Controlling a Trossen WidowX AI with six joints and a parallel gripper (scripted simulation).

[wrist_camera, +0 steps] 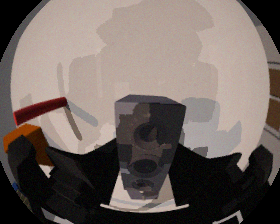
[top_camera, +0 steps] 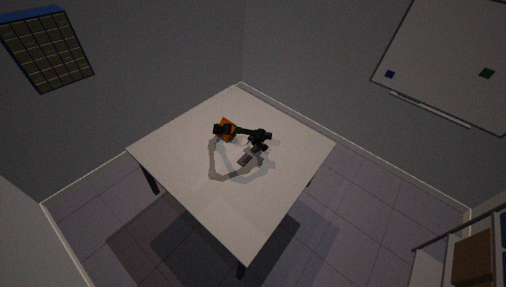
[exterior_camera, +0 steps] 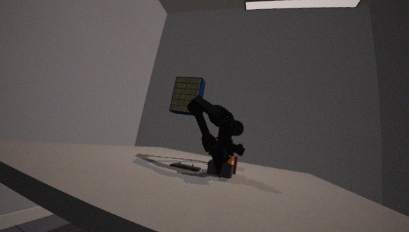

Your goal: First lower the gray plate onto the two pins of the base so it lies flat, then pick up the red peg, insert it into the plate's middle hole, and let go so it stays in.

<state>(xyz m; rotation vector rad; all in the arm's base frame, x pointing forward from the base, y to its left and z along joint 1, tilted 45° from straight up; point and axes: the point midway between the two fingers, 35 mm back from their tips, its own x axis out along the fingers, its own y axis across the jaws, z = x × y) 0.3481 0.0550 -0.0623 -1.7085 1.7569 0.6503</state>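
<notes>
The red peg lies 120 mm behind my gripper tip, 50 mm to the left of it and 30 mm above it. From my gripper tip the other things lie so: dark block: 30 mm above.
</notes>
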